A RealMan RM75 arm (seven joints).
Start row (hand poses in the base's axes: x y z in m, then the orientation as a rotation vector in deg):
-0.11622, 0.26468, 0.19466, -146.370, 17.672, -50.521
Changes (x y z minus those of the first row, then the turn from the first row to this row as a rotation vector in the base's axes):
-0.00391, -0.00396, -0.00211, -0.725, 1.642, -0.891
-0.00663, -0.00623, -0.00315, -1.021, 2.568, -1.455
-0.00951, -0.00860, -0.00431, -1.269, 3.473, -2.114
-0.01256, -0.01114, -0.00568, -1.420, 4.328, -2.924
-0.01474, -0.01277, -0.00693, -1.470, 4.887, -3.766
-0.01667, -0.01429, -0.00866, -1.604, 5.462, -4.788
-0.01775, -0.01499, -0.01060, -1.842, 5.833, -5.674
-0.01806, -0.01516, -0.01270, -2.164, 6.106, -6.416
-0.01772, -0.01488, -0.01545, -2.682, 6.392, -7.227
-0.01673, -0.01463, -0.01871, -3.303, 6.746, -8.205
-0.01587, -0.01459, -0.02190, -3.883, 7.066, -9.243
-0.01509, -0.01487, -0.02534, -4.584, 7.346, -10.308
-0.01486, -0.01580, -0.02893, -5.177, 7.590, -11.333
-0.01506, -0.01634, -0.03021, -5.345, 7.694, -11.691
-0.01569, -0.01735, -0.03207, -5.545, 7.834, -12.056
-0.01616, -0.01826, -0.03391, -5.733, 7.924, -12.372
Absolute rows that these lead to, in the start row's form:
-0.12013, 0.26072, 0.19255, -147.926, 19.066, -49.046
-0.12285, 0.25845, 0.19151, -148.693, 19.978, -48.183
-0.12573, 0.25608, 0.19035, -149.401, 21.030, -47.356
-0.12878, 0.25354, 0.18898, -149.992, 22.304, -46.603
-0.13096, 0.25191, 0.18773, -150.336, 23.570, -46.199
-0.13289, 0.25039, 0.18600, -150.763, 25.054, -45.863
-0.13397, 0.24969, 0.18406, -151.178, 26.266, -45.774
-0.13428, 0.24952, 0.18196, -151.618, 27.232, -45.789
-0.13394, 0.24980, 0.17921, -152.245, 28.234, -45.878
-0.13295, 0.25005, 0.17595, -152.995, 29.453, -45.969
-0.13209, 0.25009, 0.17276, -153.682, 30.766, -46.106
-0.13131, 0.24981, 0.16932, -154.456, 32.073, -46.345
-0.13108, 0.24888, 0.16573, -155.103, 33.359, -46.576
-0.13128, 0.24834, 0.16445, -155.298, 33.828, -46.618
-0.13191, 0.24733, 0.16259, -155.539, 34.309, -46.624
-0.13238, 0.24642, 0.16075, -155.747, 34.712, -46.676

